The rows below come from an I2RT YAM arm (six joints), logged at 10 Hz.
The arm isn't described. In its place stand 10 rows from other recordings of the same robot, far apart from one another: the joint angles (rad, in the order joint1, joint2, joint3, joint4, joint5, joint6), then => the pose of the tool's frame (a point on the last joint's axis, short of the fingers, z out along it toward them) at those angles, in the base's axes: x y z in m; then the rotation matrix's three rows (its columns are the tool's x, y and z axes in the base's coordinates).
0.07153, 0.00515, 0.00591, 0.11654, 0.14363, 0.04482 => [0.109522 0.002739 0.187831], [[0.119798 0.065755 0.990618], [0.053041 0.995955 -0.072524], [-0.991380 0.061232 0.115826]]
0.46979, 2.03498, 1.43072, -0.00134, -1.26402, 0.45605 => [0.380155 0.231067 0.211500], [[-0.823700 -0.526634 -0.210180], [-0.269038 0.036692 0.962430], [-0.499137 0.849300 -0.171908]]
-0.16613, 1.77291, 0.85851, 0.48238, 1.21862, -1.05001 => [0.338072 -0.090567 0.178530], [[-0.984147 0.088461 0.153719], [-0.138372 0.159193 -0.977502], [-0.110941 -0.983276 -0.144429]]
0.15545, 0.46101, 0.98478, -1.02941, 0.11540, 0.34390 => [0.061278 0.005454 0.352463], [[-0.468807 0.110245 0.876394], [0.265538 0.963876 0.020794], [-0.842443 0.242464 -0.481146]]
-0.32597, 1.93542, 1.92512, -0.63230, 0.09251, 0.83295 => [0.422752 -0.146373 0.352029], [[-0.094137 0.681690 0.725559], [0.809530 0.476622 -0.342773], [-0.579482 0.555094 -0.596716]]
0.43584, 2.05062, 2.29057, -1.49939, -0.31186, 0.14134 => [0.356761 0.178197 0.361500], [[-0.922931 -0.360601 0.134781], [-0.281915 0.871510 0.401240], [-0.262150 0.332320 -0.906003]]
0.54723, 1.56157, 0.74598, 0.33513, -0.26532, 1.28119 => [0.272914 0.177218 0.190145], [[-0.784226 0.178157 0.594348], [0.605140 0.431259 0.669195], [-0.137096 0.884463 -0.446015]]
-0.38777, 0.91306, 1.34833, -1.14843, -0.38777, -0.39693 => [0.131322 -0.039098 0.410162], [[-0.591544 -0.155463 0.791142], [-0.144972 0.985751 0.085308], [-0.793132 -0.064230 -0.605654]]
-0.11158, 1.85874, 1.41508, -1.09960, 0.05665, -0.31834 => [0.342653 -0.040421 0.206157], [[-0.978772 -0.203870 0.021013], [-0.204777 0.977009 -0.059328], [-0.008435 -0.062372 -0.998017]]
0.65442, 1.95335, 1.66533, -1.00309, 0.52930, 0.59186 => [0.327834 0.228859 0.245695], [[-0.864289 0.081186 0.496401], [-0.056125 0.965160 -0.255571], [-0.499855 -0.248748 -0.829620]]
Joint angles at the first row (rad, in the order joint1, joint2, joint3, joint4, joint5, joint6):
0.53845, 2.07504, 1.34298, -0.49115, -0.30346, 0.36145
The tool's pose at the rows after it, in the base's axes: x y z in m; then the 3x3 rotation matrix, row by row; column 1 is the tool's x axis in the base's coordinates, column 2 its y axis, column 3 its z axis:
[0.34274 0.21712 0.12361], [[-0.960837 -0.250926 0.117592], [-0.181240 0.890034 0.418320], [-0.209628 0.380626 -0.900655]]
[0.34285 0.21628 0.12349], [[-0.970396 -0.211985 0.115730], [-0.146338 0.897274 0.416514], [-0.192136 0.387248 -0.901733]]
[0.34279 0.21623 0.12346], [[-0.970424 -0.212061 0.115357], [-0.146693 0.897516 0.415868], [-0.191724 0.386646 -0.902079]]
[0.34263 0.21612 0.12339], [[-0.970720 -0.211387 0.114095], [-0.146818 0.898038 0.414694], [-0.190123 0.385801 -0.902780]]
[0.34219 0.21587 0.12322], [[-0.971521 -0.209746 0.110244], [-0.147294 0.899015 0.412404], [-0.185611 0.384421 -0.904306]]
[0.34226 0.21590 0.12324], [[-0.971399 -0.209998 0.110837], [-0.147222 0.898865 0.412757], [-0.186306 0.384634 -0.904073]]
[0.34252 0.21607 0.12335], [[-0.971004 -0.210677 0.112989], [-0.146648 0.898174 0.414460], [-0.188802 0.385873 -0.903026]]
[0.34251 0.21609 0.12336], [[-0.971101 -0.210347 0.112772], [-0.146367 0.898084 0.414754], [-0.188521 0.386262 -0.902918]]
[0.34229 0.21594 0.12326], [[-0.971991 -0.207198 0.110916], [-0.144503 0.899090 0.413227], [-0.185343 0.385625 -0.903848]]
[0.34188 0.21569 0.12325], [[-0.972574 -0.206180 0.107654], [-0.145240 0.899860 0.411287], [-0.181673 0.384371 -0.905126]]
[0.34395 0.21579 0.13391], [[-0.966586 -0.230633 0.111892], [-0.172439 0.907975 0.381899], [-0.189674 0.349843 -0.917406]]
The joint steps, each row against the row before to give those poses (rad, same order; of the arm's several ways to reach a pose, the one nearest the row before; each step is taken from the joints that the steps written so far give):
0.00000, 0.00002, 0.00003, -0.01068, 0.00000, -0.00038
-0.00192, -0.00002, -0.00003, -0.00343, -0.00001, 0.03737
0.00000, -0.00001, 0.00000, -0.00077, 0.00038, -0.00038
0.00000, 0.00000, 0.00000, -0.00191, 0.00039, 0.00000
0.00003, 0.00000, 0.00001, -0.00496, 0.00000, 0.00002
-0.00002, 0.00000, -0.00002, 0.00078, 0.00000, -0.00002
0.00000, 0.00000, -0.00001, 0.00305, -0.00039, 0.00038
0.00002, 0.00000, 0.00003, -0.00001, -0.00037, 0.00041
-0.00001, 0.00003, 0.00002, -0.00268, 0.00038, 0.00228
-0.00001, -0.00041, -0.00004, -0.00457, 0.00000, -0.00040
0.00001, -0.00840, 0.03775, -0.06140, 0.02861, -0.03318

